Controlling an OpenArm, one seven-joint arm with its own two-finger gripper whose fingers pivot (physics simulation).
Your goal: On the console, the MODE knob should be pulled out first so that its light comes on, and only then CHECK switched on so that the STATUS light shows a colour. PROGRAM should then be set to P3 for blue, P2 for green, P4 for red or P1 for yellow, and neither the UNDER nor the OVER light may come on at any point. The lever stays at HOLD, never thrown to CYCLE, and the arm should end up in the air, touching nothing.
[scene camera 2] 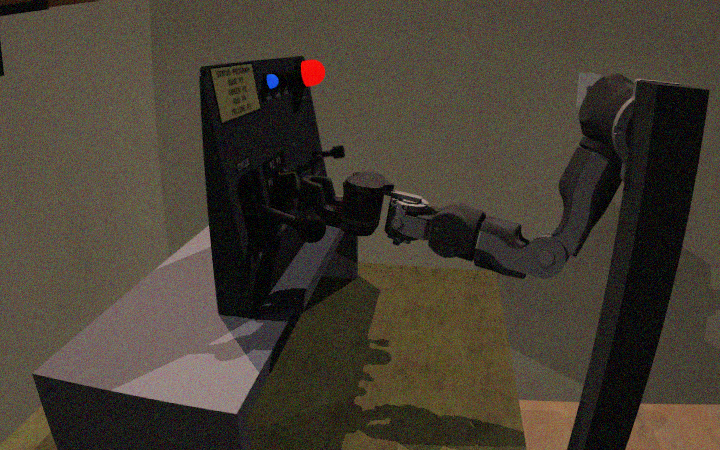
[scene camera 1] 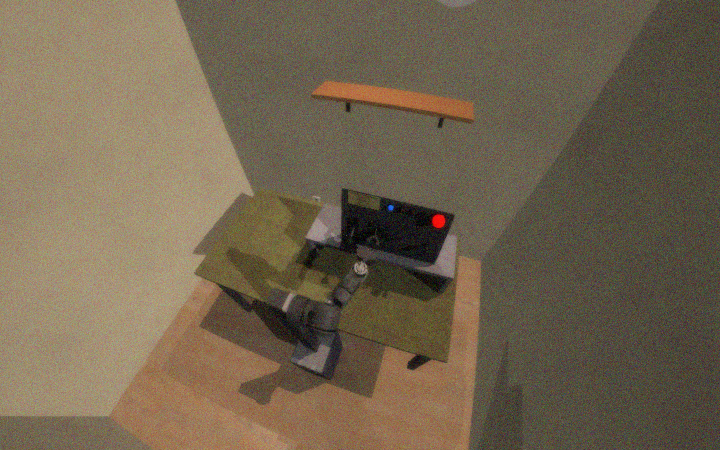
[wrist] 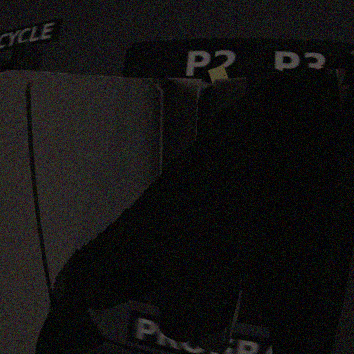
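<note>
The dark console (scene camera 1: 398,236) (scene camera 2: 228,143) has a small blue light (scene camera 1: 390,208) (scene camera 2: 272,81) and a large red light (scene camera 1: 438,221) (scene camera 2: 312,72); their labels are unreadable. My gripper (scene camera 1: 374,238) (scene camera 2: 305,193) is shut at the console's PROGRAM area. A small yellow mark (wrist: 218,74) shows just below the P2 label (wrist: 205,63); P3 is to its right. Dark shapes hide the rest of the dial, and contact is unclear. The ball-ended lever (scene camera 2: 310,229) sticks out beside the gripper. A dark knob (scene camera 2: 337,152) stands out on the console's far side.
The console stands on a grey riser (scene camera 1: 448,260) (scene camera 2: 132,360) on the green table (scene camera 1: 403,323) (scene camera 2: 435,318). A note (scene camera 1: 363,200) (scene camera 2: 236,92) is on the console's upper left. The CYCLE label (wrist: 30,34) is at the wrist view's upper left. A wooden shelf (scene camera 1: 392,99) hangs above.
</note>
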